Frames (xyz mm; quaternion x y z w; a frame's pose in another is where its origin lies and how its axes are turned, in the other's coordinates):
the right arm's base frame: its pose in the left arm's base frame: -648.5 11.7 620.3 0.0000 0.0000 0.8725 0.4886
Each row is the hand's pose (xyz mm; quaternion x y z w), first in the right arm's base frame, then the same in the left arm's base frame.
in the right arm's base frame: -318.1 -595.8 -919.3 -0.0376 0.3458 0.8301 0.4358
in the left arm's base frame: 25.7 51.8 -299.0 0.3201 -0.1362 -0.7858 0.5113
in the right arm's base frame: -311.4 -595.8 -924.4 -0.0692 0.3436 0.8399 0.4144
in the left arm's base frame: 22.2 57.5 -304.1 0.3336 -0.1075 -0.7719 0.5303
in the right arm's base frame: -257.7 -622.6 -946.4 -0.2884 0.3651 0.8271 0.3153
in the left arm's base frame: 17.0 117.3 -326.1 0.4595 0.0732 -0.6792 0.5676
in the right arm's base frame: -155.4 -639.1 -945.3 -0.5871 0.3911 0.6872 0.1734
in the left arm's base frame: -22.4 213.2 -325.0 0.6281 0.3212 -0.4871 0.5149
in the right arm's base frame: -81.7 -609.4 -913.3 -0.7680 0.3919 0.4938 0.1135
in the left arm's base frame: -86.2 260.5 -293.0 0.7171 0.4786 -0.3403 0.3754
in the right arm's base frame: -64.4 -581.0 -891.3 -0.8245 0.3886 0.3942 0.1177
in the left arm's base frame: -119.5 260.4 -271.0 0.7419 0.5295 -0.2953 0.2864
